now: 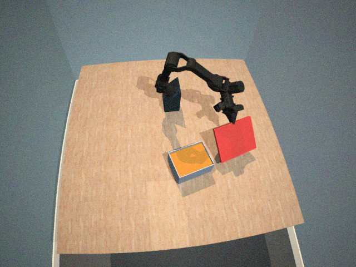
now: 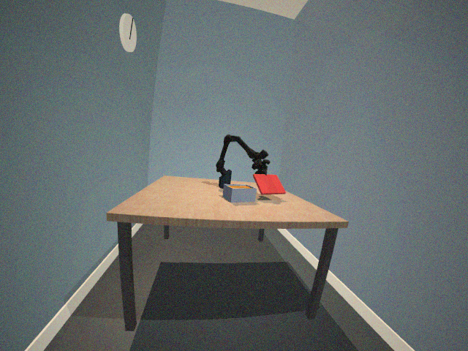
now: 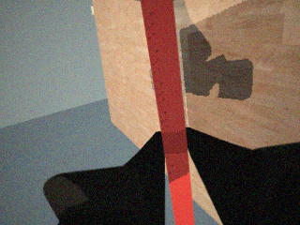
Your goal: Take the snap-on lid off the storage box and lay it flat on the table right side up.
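My gripper tip is now 60 mm short of the red lid, 50 mm above it and 20 mm to the right of it. The rest, counted from my gripper tip: grey-blue storage box (230 mm to the right, 140 mm ahead, 120 mm below).
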